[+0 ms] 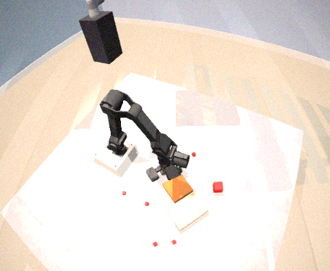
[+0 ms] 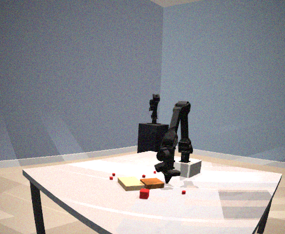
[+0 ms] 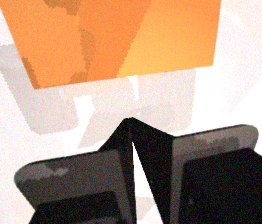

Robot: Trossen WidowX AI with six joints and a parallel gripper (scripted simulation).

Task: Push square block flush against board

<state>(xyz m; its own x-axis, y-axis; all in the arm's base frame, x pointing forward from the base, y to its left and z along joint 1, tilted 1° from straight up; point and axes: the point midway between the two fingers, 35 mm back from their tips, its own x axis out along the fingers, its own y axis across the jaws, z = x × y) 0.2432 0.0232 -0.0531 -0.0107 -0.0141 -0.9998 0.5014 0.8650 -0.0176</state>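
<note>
My gripper tip is now 8 cm short of the orange square block, 5 cm to the left of it and 1 cm below it. Round my gripper tip: pale cream board (17 cm ahead, 13 cm to the right, 1 cm above); red cube (25 cm ahead, 3 cm to the left, 1 cm above).
</note>
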